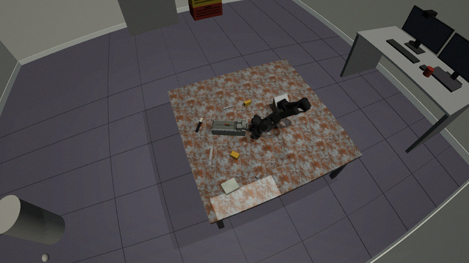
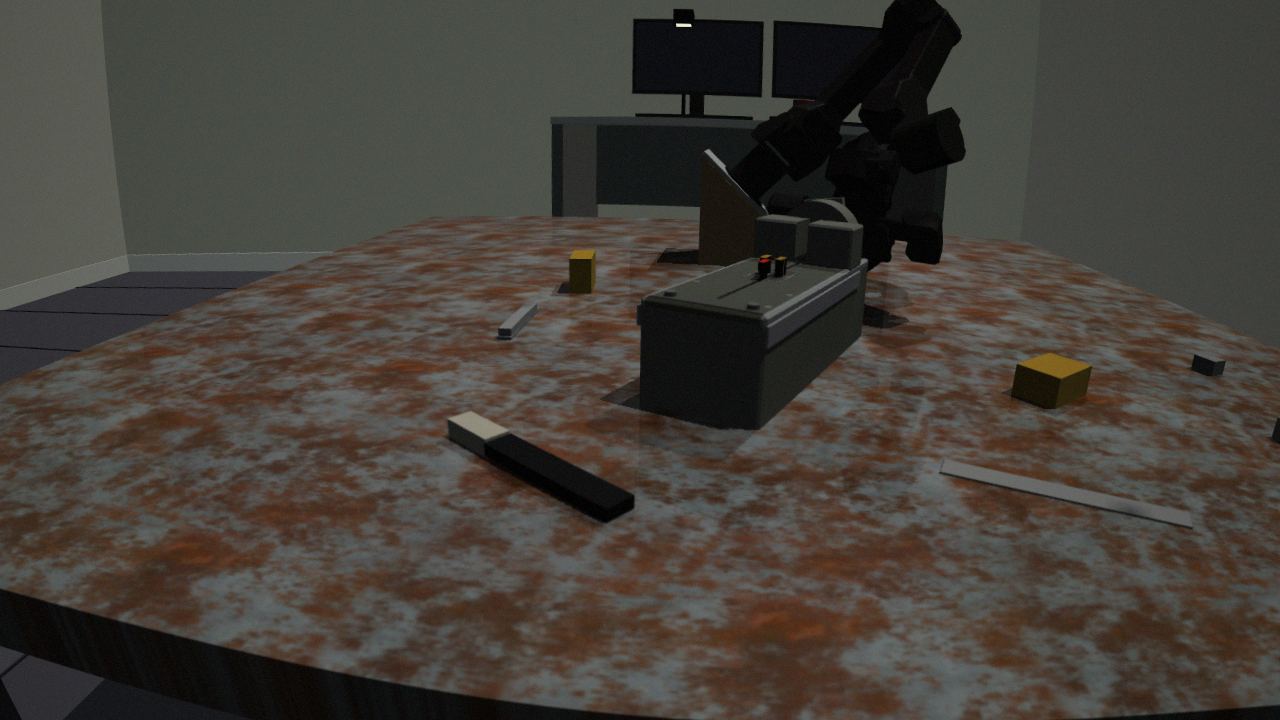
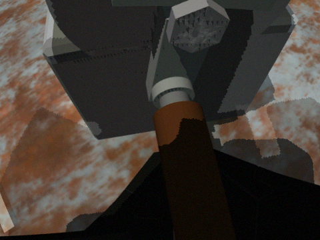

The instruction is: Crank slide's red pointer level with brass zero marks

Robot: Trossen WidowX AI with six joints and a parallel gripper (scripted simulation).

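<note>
Right now the brown crank handle is 3 cm above my gripper tip, 1 cm to the left of it and 1 cm behind it. Round my gripper tip: red pointer 16 cm ahead, 10 cm to the right, 5 cm above; then small grey bar 31 cm to the right, 3 cm below, 3 cm ahead; then grey strip 36 cm ahead, 6 cm to the left, 3 cm below.
</note>
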